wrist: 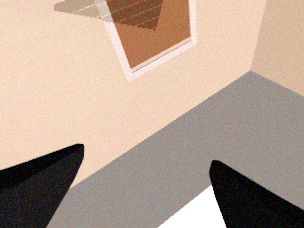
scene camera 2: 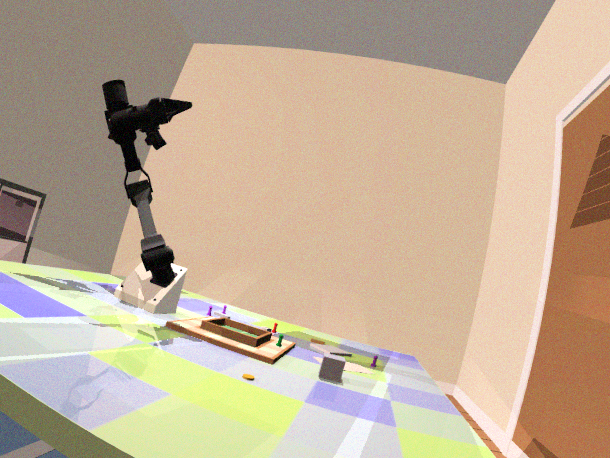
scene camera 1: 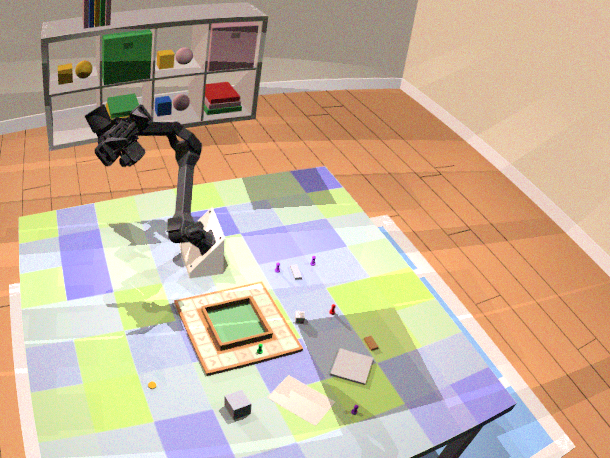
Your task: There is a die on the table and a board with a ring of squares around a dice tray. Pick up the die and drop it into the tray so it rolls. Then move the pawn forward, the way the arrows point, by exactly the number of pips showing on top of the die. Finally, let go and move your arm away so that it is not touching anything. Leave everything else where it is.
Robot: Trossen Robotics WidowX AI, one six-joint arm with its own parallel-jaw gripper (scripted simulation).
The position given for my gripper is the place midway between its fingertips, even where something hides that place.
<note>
My gripper [scene camera 1: 137, 129] is open, with nothing in its grasp. Further things: a green tray floor [scene camera 1: 239, 321].
My gripper is seen too in the wrist view [wrist: 148, 158] and in scene camera 2 [scene camera 2: 191, 104].
</note>
